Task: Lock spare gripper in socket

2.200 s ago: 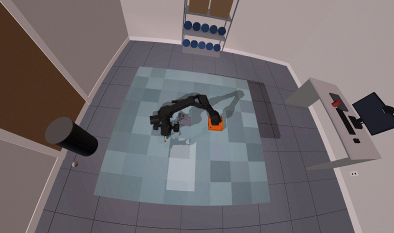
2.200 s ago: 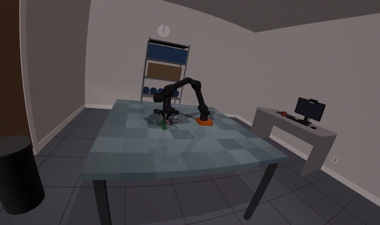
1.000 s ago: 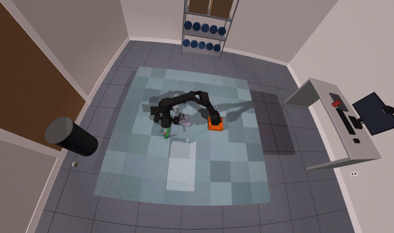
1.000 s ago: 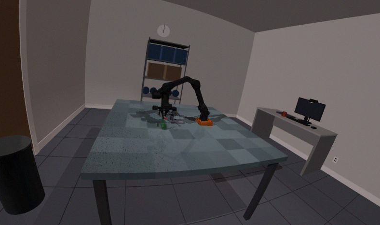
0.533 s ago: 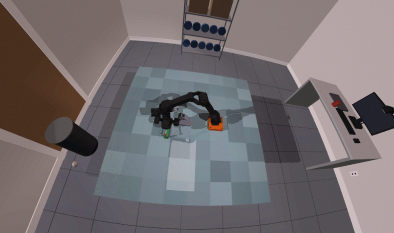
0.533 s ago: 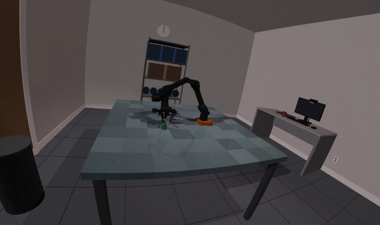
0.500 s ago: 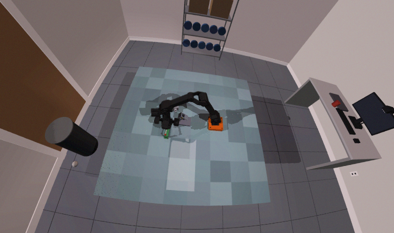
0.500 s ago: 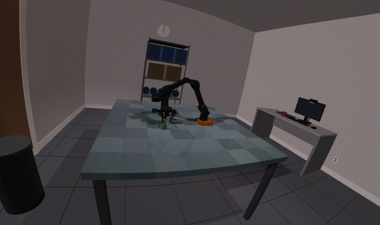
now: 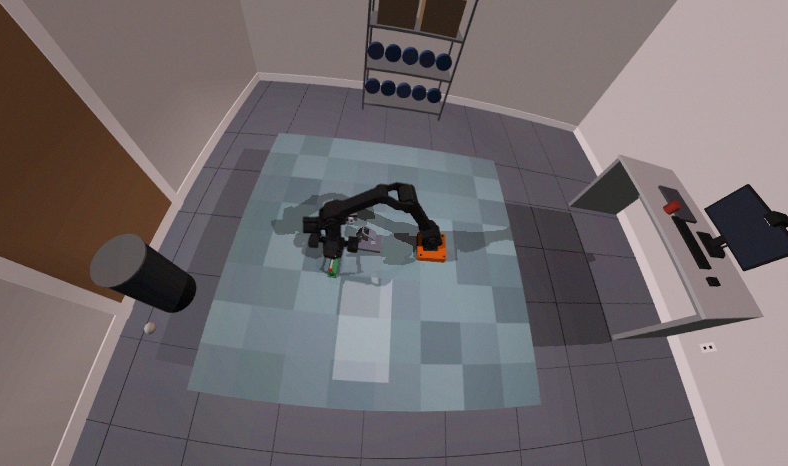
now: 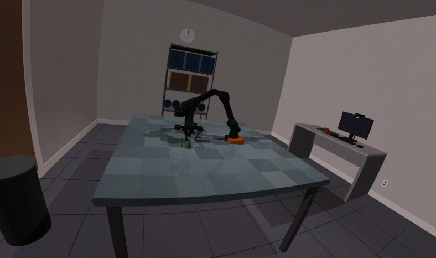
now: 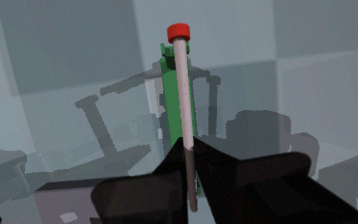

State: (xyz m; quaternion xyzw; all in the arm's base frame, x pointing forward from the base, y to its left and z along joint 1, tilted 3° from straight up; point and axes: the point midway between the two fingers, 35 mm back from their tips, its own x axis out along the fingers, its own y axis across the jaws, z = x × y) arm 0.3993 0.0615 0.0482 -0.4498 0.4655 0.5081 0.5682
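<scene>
Now: gripper tip 2 cm to the right of the green bracket. Round my gripper tip: grey mount: 12 cm behind, 8 cm to the right, 3 cm above; spare gripper: 5 cm behind, 21 cm to the right, 1 cm below.
</scene>
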